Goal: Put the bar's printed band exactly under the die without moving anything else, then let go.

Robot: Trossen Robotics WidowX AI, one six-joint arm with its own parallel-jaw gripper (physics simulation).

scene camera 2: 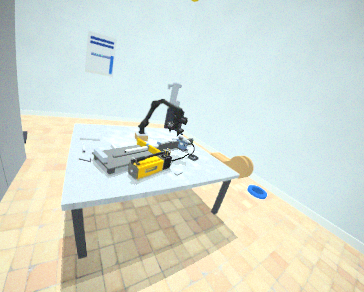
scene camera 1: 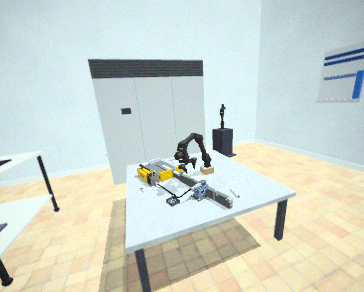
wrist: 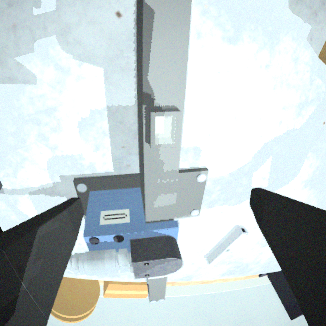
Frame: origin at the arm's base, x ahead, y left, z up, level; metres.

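Where they show: gripper, fingertip midpoint: (scene camera 2: 173, 134) (scene camera 1: 190, 171) (wrist: 166, 201); arm's base, origin of the base link: (scene camera 2: 141, 132) (scene camera 1: 207, 166).
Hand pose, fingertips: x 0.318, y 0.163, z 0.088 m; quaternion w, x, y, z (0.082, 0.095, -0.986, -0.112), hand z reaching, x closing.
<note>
Things, the pixels of their centre, and the offset from my fingertips. "pt": a spot on its surface instead.
- grey bed, surface spot: (scene camera 2: 107, 159) pt dx +0.160, dy -0.680, dz -0.086 m
- blue unit, surface spot: (wrist: 115, 206) pt dx +0.023, dy +0.118, dz -0.113 m
- dark rounded part, surface spot: (wrist: 156, 252) pt dx -0.021, dy +0.121, dz -0.046 m
- yellow box, body centre: (scene camera 2: 151, 162) (scene camera 1: 147, 173) dx +0.279, dy -0.417, dz -0.091 m
- small dark pad, surface spot: (scene camera 1: 173, 200) (scene camera 2: 191, 157) pt dx +0.229, dy +0.076, dz -0.155 m
- short light rod, body centre: (wrist: 225, 246) (scene camera 1: 234, 192) dx -0.228, dy +0.290, dz -0.147 m
My gripper (scene camera 1: 191, 164) (scene camera 2: 178, 132) (wrist: 166, 201) is open, with nothing between its fingers, above the long grey rail (scene camera 1: 220, 197) (wrist: 165, 55). A long white bar (scene camera 2: 136, 149) lies on the grey bed (scene camera 2: 107, 159) of the yellow-guarded machine in the second scene view. The bar does not show clearly in the wrist view, and its printed band cannot be made out. I cannot tell which part is the die. A blue unit (scene camera 1: 200, 190) (scene camera 2: 185, 143) (wrist: 115, 206) stands against the rail; in the wrist view a dark rounded part (wrist: 156, 252) sits below it.
A yellow box (scene camera 1: 144, 174) (scene camera 2: 149, 168) stands by the machine bed. A black cable runs towards a small dark pad (scene camera 1: 173, 200) (scene camera 2: 193, 157). A short light rod (scene camera 1: 234, 193) (wrist: 224, 245) lies beside the rail. A small pale-topped block (wrist: 163, 127) sits on the rail.
</note>
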